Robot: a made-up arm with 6 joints. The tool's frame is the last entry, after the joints. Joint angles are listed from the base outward. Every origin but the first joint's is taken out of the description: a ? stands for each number. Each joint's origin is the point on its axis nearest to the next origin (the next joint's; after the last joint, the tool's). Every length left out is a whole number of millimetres.
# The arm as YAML. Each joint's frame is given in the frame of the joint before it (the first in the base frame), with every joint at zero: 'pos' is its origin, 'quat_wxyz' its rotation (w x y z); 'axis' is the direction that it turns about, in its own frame. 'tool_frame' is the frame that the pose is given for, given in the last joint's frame.
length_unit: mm
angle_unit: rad
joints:
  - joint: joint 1
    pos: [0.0, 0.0, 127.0]
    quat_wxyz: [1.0, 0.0, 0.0, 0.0]
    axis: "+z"
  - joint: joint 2
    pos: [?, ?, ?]
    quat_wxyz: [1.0, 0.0, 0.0, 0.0]
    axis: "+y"
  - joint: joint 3
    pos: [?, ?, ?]
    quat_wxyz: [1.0, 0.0, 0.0, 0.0]
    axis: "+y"
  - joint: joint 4
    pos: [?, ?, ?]
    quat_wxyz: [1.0, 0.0, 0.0, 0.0]
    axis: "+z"
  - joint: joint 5
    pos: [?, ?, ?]
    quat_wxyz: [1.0, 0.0, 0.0, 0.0]
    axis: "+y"
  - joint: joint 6
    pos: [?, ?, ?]
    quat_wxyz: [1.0, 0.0, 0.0, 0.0]
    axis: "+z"
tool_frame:
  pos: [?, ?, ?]
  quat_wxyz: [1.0, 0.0, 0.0, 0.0]
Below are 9 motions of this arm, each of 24 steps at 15 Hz.
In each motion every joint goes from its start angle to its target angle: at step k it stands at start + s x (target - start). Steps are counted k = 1, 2, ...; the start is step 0. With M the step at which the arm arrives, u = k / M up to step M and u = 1 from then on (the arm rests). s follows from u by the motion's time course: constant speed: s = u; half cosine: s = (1 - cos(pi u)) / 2; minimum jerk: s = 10 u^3 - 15 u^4 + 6 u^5.
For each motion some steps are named. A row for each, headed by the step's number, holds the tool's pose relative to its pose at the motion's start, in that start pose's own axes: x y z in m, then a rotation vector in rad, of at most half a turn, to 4 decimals.
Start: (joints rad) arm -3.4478 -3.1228 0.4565 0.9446 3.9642 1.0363
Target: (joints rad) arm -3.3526 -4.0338 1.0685 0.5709 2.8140 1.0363
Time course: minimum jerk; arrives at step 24
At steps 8, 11, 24:
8: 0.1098 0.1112 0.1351 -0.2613 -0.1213 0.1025
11: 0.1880 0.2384 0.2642 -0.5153 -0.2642 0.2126
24: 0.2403 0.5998 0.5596 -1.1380 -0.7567 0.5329

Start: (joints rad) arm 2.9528 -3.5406 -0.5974 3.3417 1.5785 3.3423
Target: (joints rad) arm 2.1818 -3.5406 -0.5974 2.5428 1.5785 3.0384
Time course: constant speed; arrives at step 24
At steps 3, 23, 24:
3: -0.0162 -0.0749 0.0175 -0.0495 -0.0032 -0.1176
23: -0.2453 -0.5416 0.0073 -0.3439 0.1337 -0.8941
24: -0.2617 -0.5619 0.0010 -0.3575 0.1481 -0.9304

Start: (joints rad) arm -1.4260 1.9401 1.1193 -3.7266 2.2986 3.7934
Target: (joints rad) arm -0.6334 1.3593 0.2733 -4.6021 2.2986 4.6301
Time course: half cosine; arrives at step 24
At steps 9, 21, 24:
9: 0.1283 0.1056 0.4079 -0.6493 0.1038 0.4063
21: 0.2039 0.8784 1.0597 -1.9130 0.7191 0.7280
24: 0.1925 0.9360 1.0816 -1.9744 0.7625 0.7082

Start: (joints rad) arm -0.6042 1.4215 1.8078 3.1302 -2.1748 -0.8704
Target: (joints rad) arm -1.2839 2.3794 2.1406 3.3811 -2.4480 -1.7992
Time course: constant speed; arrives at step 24
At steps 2, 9, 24:
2: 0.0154 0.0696 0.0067 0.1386 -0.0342 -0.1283
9: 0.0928 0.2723 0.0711 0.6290 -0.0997 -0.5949
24: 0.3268 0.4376 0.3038 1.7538 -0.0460 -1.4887

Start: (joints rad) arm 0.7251 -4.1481 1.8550 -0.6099 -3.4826 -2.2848
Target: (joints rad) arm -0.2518 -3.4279 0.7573 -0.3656 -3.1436 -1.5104
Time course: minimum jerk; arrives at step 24
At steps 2, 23, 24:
2: 0.0020 0.0014 -0.0032 0.0013 0.0015 -0.0010
23: 0.1230 0.0507 -0.5788 0.2061 0.2677 -0.2791
24: 0.1229 0.0506 -0.5790 0.2062 0.2679 -0.2794

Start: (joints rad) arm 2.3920 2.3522 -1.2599 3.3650 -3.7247 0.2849
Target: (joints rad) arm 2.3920 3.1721 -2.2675 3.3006 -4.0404 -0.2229
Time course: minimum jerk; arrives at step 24
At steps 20, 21, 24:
20: 0.1964 -0.1019 0.6733 0.0109 -0.1281 -0.4200
21: 0.1952 -0.1038 0.6890 0.0120 -0.1306 -0.4286
24: 0.1941 -0.1053 0.7019 0.0130 -0.1327 -0.4356

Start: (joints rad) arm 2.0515 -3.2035 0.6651 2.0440 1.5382 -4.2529
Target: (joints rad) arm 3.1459 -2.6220 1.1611 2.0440 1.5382 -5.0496
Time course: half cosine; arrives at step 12
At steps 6, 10, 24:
6: -0.2381 0.2201 -0.6426 -0.6883 -0.1932 -0.1189
10: -0.2827 -0.0959 -1.2592 -1.2950 -0.3746 -0.2627
24: -0.2828 -0.1824 -1.3330 -1.3889 -0.4026 -0.2856

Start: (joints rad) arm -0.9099 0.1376 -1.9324 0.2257 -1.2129 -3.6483
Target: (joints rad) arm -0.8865 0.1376 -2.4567 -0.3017 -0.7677 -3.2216
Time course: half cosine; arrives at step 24
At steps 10, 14, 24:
10: 0.0788 -0.0206 0.1097 0.1566 0.1039 0.0886
14: 0.1420 -0.0265 0.1763 0.2554 0.1579 0.1128
24: 0.2403 -0.0219 0.2570 0.3661 0.2088 0.1010

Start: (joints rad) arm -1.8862 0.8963 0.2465 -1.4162 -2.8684 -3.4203
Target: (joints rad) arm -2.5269 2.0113 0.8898 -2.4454 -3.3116 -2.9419
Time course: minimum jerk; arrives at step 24
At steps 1, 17, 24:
1: 0.0010 -0.0010 -0.0004 -0.0007 -0.0005 0.0015
17: 1.2578 -0.7975 0.5028 -1.5719 0.0296 0.9539
24: 1.3618 -0.8655 0.7419 -1.8707 0.2224 0.8421

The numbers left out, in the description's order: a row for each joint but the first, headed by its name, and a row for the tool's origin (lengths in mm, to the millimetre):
joint 2: 0.0 52.0 0.0
joint 3: 0.0 0.0 891.0
joint 4: 0.0 0.0 659.0
joint 5: 0.0 0.0 0.0
joint 6: 0.0 0.0 172.0
tool: 0.0 0.0 0.0

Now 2 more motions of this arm.
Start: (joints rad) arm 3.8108 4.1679 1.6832 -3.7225 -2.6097 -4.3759
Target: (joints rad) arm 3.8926 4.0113 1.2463 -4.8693 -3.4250 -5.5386
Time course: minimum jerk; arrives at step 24
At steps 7, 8, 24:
7: 0.0615 0.0387 -0.0006 -0.0497 0.0332 -0.0039
8: 0.0832 0.0546 0.0004 -0.0741 0.0355 -0.0033
24: 0.2778 0.2748 0.0627 -0.3663 -0.5428 0.0083

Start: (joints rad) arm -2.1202 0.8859 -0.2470 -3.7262 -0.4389 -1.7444
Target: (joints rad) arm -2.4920 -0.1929 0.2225 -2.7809 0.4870 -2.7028
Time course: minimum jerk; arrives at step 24
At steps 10, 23, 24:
10: -0.4199 0.3199 -0.1595 -0.4289 -0.2386 -0.0763
23: -0.8738 0.8085 -0.9326 -1.0258 -1.0593 -0.1747
24: -0.8740 0.8089 -0.9336 -1.0262 -1.0603 -0.1746

